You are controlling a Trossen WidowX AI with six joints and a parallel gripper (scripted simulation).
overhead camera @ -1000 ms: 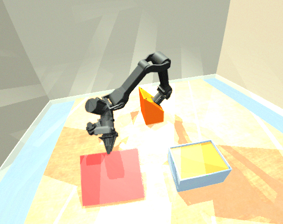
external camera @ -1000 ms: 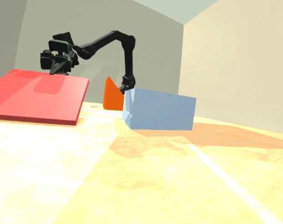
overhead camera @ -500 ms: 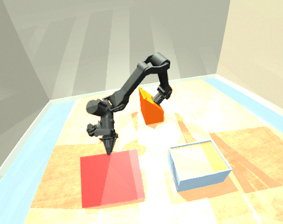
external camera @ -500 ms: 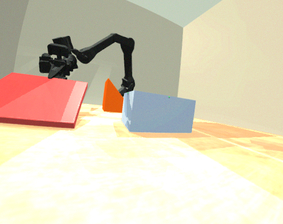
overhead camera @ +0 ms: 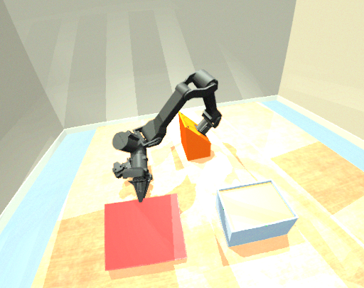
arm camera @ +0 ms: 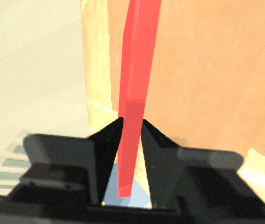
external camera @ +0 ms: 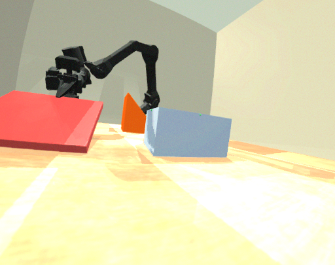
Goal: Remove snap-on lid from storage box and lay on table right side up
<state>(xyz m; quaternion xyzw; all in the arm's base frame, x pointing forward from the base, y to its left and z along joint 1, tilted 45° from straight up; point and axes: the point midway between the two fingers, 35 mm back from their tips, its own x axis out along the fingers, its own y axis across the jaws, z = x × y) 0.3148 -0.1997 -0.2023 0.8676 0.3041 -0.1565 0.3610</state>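
Now: the red lid 70 mm ahead of my gripper tip and 40 mm below it. From my gripper tip the other things lie so: light blue storage box 340 mm to the left, 90 mm ahead, 40 mm below.
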